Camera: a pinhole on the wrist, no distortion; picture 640 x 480 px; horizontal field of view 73.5 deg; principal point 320.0 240.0 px. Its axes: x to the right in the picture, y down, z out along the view. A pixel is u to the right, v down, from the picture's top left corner.
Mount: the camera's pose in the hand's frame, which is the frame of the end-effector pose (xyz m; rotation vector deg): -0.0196 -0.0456 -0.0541 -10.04 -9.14 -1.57
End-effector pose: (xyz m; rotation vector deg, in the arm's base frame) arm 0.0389 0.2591 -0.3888 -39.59 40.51 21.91
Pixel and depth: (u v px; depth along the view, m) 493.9 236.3 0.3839
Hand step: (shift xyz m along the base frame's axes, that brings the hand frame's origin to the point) 0.2027 0.2571 0.1319
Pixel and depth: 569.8 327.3 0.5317
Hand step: 0.2941 0.4685 0.0613
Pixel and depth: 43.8 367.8 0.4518
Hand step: -0.2084 0.3057 0.3602
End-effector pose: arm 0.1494 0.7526 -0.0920 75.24 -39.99 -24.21
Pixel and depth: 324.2 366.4 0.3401
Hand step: -0.2349 -0.1220 0.1202
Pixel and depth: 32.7 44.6 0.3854
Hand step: -0.4437 -0.0371 -0.1896
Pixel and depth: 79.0 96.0 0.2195
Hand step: -0.2253 -0.0127 -0.1009
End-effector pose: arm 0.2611 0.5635 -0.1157 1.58 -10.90 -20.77
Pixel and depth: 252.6 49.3 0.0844
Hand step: -0.0732 -0.0461 0.0190
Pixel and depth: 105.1 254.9 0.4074
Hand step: -0.3039 0.1429 0.2526
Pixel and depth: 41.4 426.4 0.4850
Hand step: -0.3396 0.3786 0.2683
